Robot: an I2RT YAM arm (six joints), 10 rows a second.
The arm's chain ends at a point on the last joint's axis. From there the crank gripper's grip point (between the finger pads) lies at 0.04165 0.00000 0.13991 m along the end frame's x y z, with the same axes.
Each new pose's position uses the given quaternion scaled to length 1; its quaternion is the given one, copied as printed.
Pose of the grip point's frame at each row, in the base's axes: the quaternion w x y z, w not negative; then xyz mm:
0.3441 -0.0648 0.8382 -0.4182 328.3 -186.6 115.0
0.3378 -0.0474 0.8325 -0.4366 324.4 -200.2 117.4
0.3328 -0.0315 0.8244 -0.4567 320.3 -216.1 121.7
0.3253 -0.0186 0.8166 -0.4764 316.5 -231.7 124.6
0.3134 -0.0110 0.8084 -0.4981 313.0 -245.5 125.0
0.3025 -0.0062 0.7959 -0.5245 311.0 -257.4 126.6
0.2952 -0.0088 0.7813 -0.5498 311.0 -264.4 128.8
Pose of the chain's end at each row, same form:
0.3441 -0.0648 0.8382 -0.4182 271.5 -78.2 194.6
0.3378 -0.0474 0.8325 -0.4366 271.9 -87.4 193.7
0.3328 -0.0315 0.8244 -0.4567 271.8 -98.9 193.9
0.3253 -0.0186 0.8166 -0.4764 272.5 -110.4 192.8
0.3134 -0.0110 0.8084 -0.4981 274.0 -120.0 188.6
0.3025 -0.0062 0.7959 -0.5245 276.8 -127.5 183.7
0.2952 -0.0088 0.7813 -0.5498 279.5 -130.8 178.5

